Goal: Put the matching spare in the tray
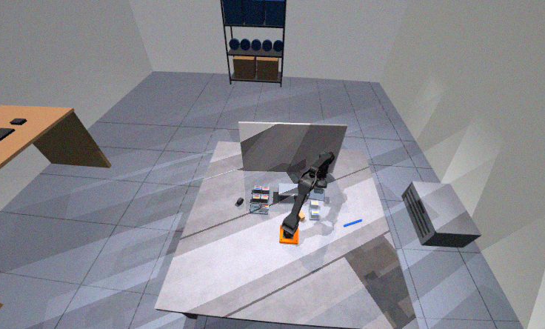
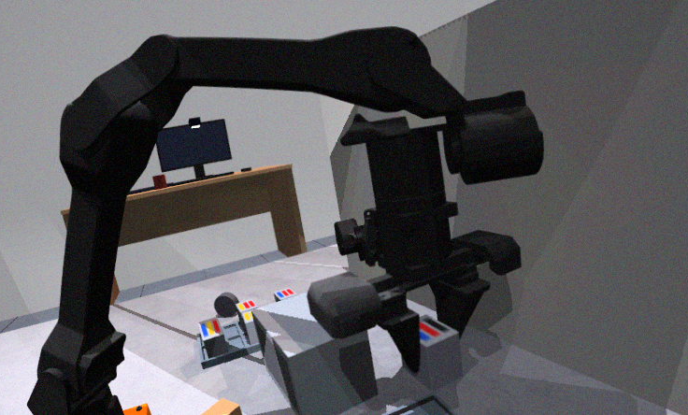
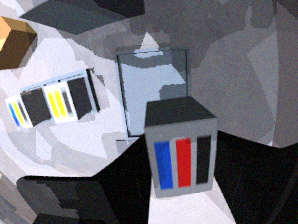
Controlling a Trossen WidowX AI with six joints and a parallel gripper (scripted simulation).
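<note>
Right now the tray is 1 cm behind my gripper tip, 1 cm to the left of it and 10 cm below it. From my gripper tip the other things lie so: upright grey panel 19 cm ahead, 22 cm to the left, 12 cm above.
</note>
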